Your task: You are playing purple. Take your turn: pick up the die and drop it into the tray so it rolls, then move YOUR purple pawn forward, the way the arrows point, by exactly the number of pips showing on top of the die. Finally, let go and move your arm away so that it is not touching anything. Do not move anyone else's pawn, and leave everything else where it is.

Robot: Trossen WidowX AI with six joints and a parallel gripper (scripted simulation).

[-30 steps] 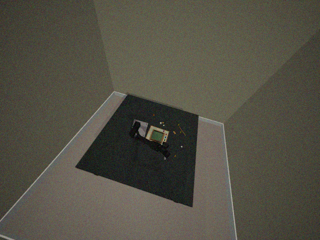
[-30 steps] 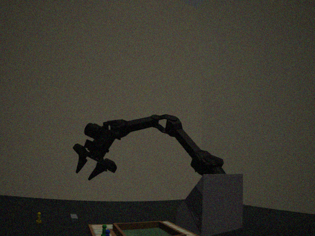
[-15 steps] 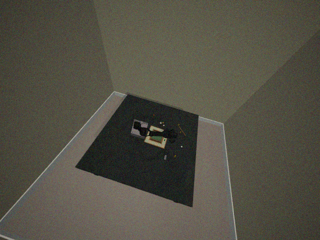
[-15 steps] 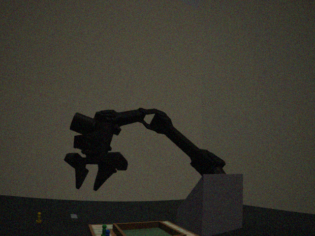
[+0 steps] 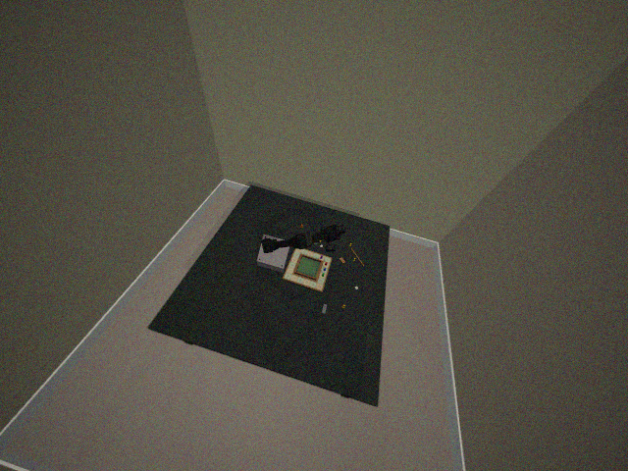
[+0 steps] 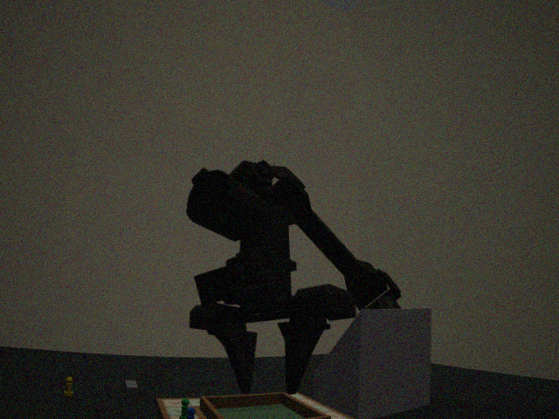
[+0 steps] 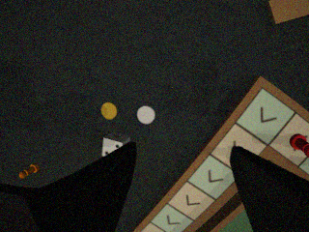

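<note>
My gripper tip is now 90 mm above the white die, 80 mm past it and 60 mm to the right of it. Round my gripper tip: blue pawn 160 mm to the right, 80 mm below, 20 mm ahead; yellow disc 100 mm below, 90 mm to the left, 40 mm behind; green tray 170 mm to the right, 100 mm below, 90 mm behind.
</note>
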